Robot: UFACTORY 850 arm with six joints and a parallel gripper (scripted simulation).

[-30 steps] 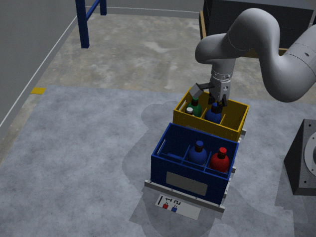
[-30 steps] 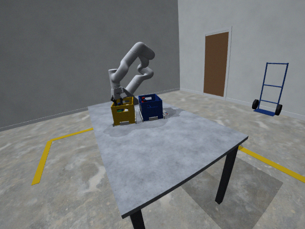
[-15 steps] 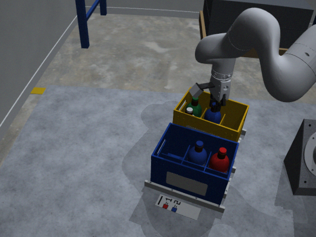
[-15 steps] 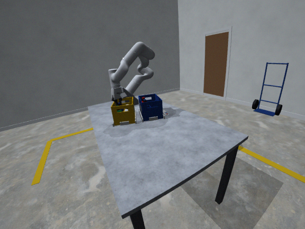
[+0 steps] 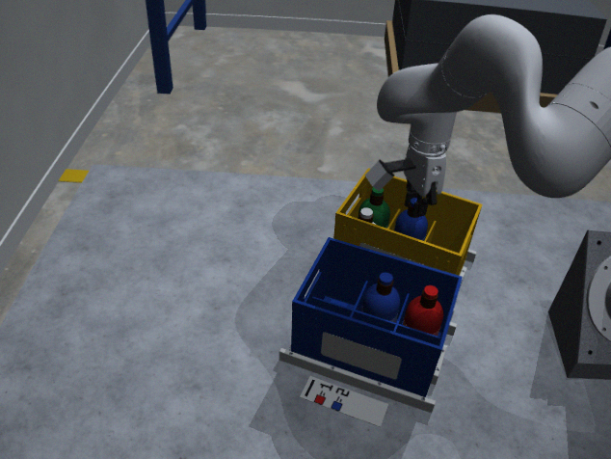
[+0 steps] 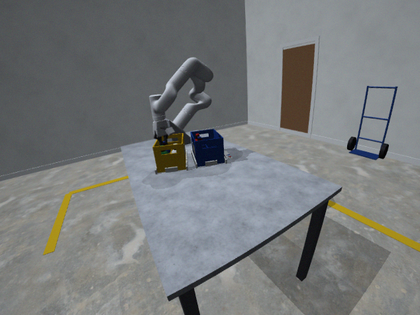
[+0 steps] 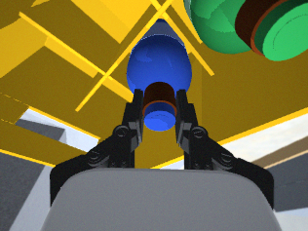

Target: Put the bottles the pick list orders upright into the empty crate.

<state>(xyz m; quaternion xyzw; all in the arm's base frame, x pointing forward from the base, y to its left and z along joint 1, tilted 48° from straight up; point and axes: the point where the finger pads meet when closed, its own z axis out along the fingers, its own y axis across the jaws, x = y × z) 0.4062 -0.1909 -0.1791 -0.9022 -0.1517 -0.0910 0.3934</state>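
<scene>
The yellow crate lies 7 cm below my hand, 4 cm to the left of it and 2 cm ahead of it. Round my hand: white-capped bottle (11 cm ahead, 7 cm below, 4 cm to the left); then red-label bottle (26 cm to the left, 7 cm below); then green bottle (8 cm ahead, 7 cm below, 4 cm to the right).
</scene>
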